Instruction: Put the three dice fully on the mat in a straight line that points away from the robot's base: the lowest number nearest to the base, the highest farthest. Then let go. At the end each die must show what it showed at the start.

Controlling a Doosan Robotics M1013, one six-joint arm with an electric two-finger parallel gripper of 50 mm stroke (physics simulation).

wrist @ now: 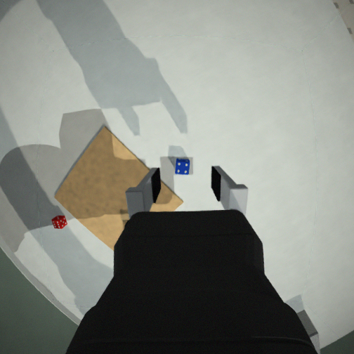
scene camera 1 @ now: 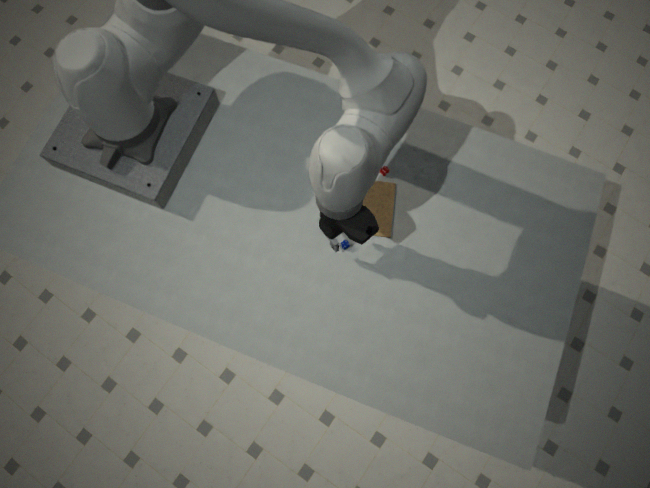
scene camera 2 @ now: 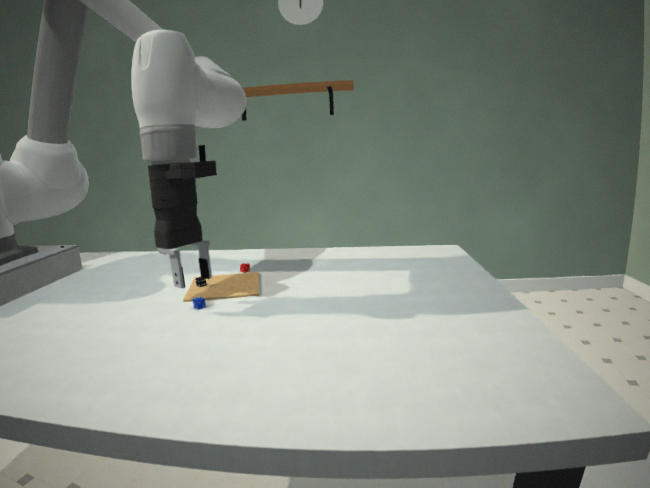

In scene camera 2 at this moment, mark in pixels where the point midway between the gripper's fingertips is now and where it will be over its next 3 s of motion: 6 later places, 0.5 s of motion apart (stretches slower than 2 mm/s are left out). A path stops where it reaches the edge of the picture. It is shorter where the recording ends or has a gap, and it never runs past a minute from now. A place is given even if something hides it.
My gripper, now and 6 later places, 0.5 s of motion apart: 193, 282; 195, 305; 192, 283; 217, 268; 219, 281; 218, 265; 228, 256
